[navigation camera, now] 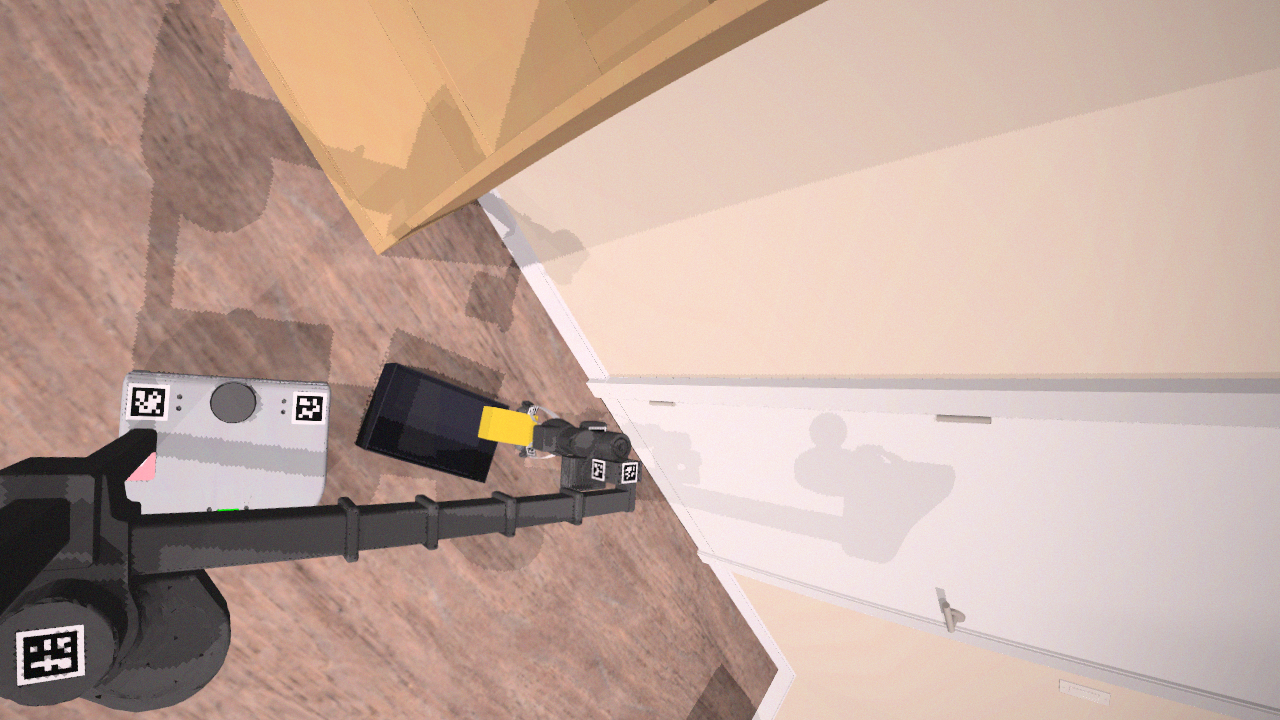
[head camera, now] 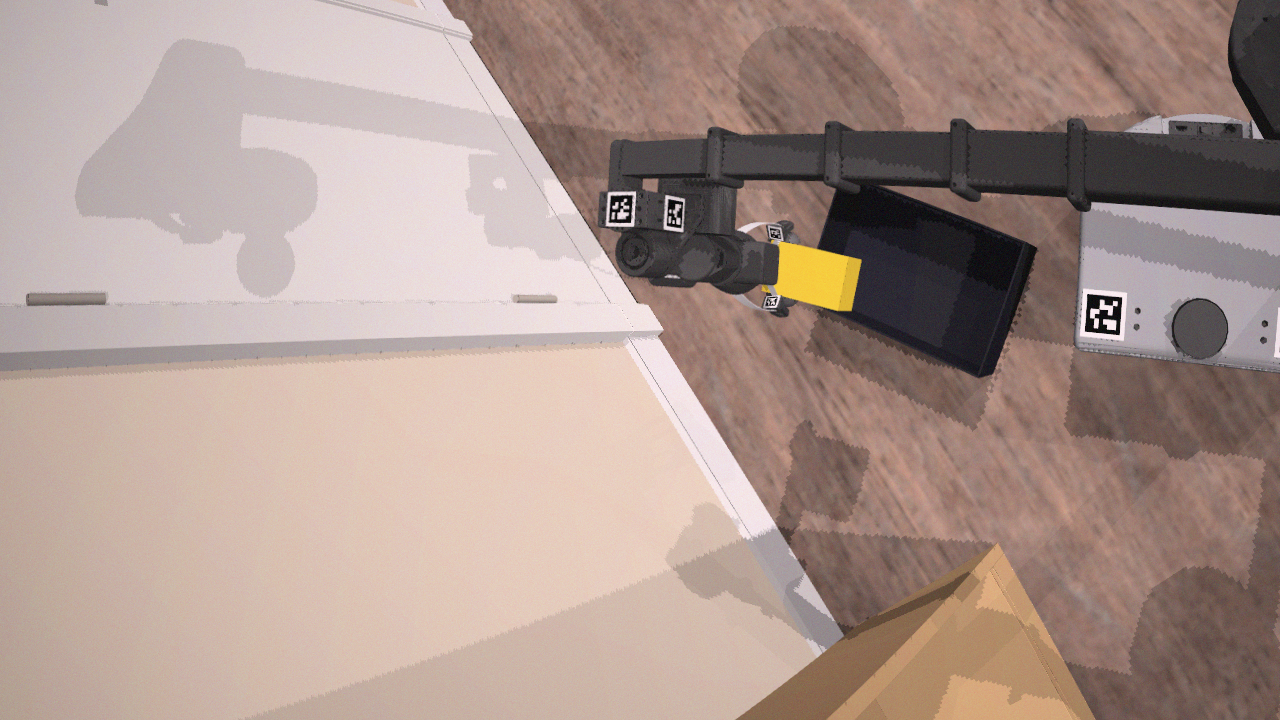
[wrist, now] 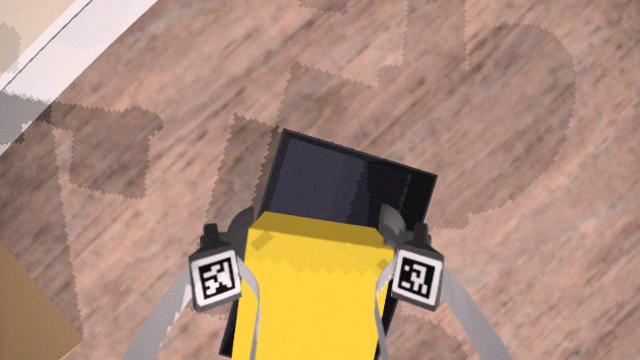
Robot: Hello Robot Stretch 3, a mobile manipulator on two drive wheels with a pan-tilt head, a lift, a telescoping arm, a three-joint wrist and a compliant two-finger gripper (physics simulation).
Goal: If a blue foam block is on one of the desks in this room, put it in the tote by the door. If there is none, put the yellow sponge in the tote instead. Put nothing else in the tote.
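Observation:
My gripper [head camera: 783, 268] [navigation camera: 528, 430] [wrist: 316, 230] is shut on the yellow sponge [head camera: 817, 275] [navigation camera: 503, 425] [wrist: 310, 300], a rectangular block whose far end sticks out beyond the fingers. The black open tote [head camera: 1009, 308] [navigation camera: 379, 402] [wrist: 274, 172] sits on the floor. In the head and navigation views the sponge's end overlaps the tote's door-side edge from above. In the wrist view the sponge hides the near part of the tote, and the visible part of its inside holds no object. The height of the sponge above the rim is hard to tell. No blue foam block shows.
The white door [head camera: 402, 232] [navigation camera: 778, 411] and the wall lie beyond the wrist. A wooden furniture piece [head camera: 1002, 608] [navigation camera: 358, 107] [wrist: 30, 310] stands near the tote. My base [head camera: 1163, 268] [navigation camera: 232, 474] is on the tote's other side, and my arm [head camera: 895, 156] [navigation camera: 465, 519] reaches alongside it.

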